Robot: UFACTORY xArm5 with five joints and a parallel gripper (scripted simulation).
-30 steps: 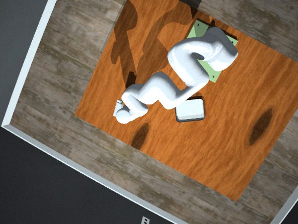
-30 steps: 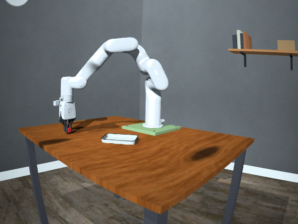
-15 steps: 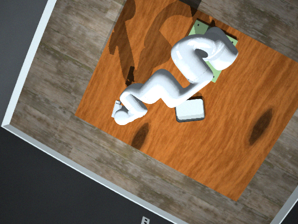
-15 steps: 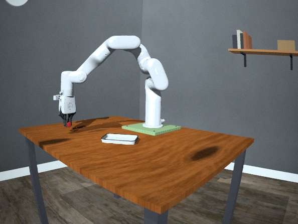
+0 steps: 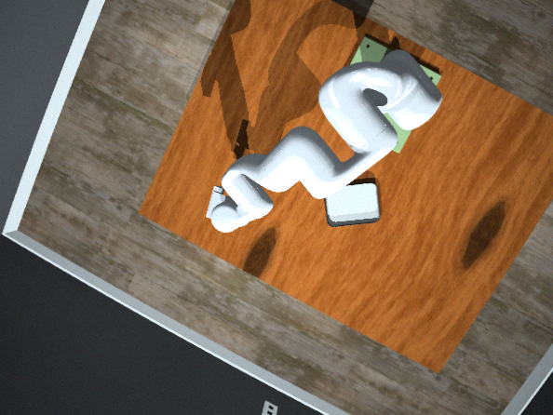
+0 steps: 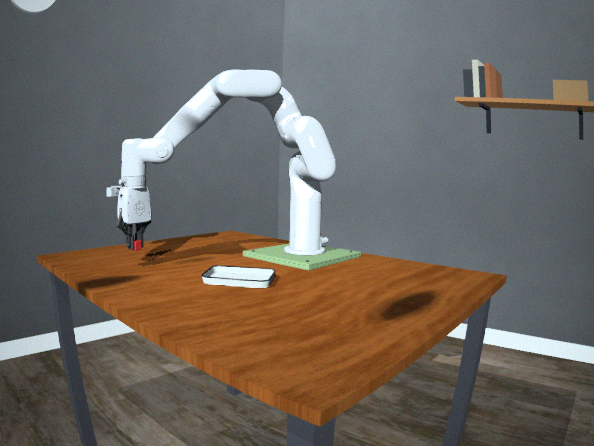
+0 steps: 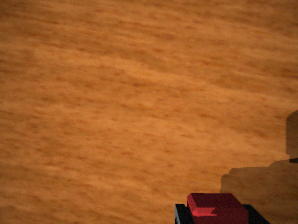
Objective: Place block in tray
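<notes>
My gripper is now 290 mm to the right of the white tray, 140 mm past it and 60 mm above it. Also, from my hand: red block: 10 mm below.
</notes>
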